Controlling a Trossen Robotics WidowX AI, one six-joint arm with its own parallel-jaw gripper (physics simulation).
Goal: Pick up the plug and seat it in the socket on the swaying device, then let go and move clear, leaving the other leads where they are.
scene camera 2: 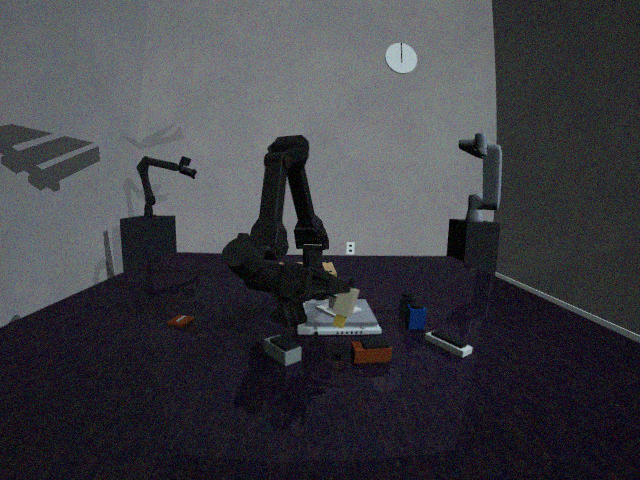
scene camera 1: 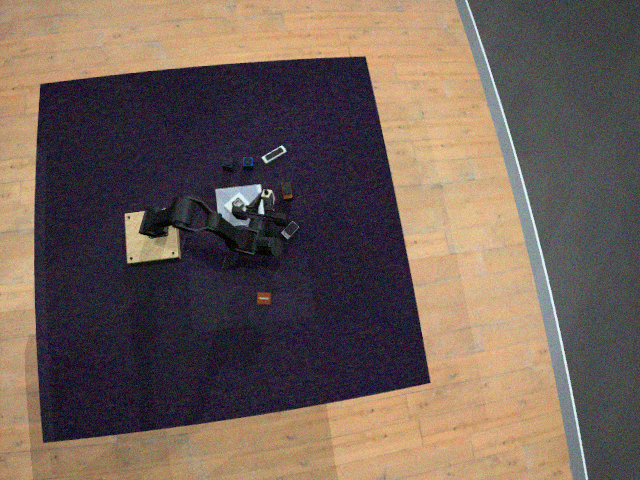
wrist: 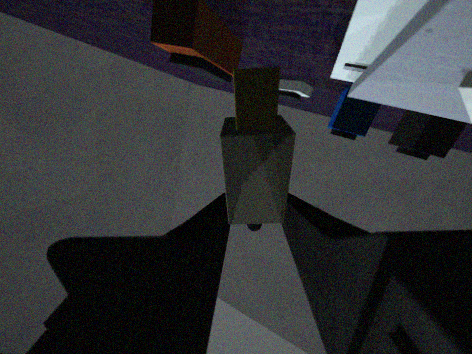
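My gripper point(scene camera 1: 263, 200) point(scene camera 2: 349, 287) point(wrist: 254, 198) is shut on the plug point(scene camera 1: 267, 193) point(scene camera 2: 345, 301) point(wrist: 257, 175), a beige block with a yellow tip. The plug is held in the air, slightly tilted, over the device's edge; in scene camera 2 the yellow tip points down. The device point(scene camera 1: 227, 192) point(scene camera 2: 367, 315) point(wrist: 415, 65) is a pale grey slab on a white base. On it lies a turned white plate point(scene camera 1: 230, 205) point(scene camera 2: 323, 310), partly hidden by the arm and plug. The socket opening cannot be made out. The yellow tip is outside any opening.
Around the device stand an orange block point(scene camera 1: 286, 190) point(scene camera 2: 372, 353) point(wrist: 215, 37), a blue block point(scene camera 1: 248, 162) point(scene camera 2: 417, 317) point(wrist: 356, 115), a black block point(scene camera 1: 228, 164), a white bar point(scene camera 1: 273, 153) point(scene camera 2: 448, 343) and a grey block point(scene camera 1: 290, 229) point(scene camera 2: 282, 351). A flat orange piece point(scene camera 1: 264, 298) point(scene camera 2: 180, 321) lies apart.
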